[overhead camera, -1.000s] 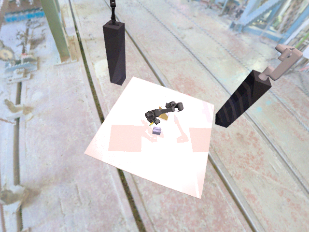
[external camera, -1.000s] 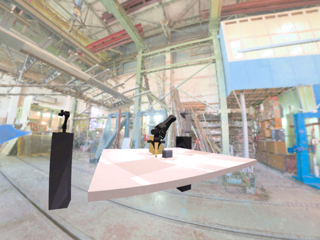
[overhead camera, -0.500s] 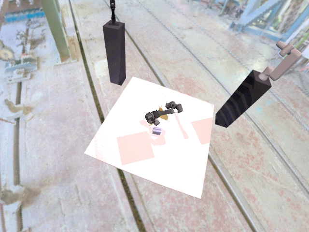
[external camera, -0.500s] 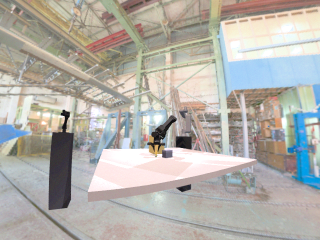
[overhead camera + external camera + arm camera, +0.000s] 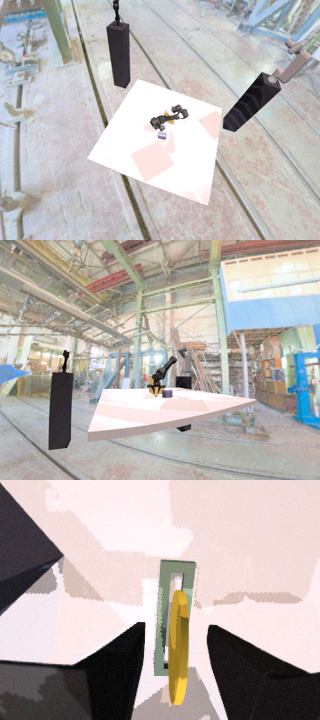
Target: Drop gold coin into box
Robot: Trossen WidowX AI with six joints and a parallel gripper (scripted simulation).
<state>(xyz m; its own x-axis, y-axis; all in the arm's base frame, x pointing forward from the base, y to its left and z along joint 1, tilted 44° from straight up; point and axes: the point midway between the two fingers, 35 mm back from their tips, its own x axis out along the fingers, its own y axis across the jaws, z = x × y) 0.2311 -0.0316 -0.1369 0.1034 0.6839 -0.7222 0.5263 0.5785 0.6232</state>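
The gold coin lies 10 mm above my gripper tip.
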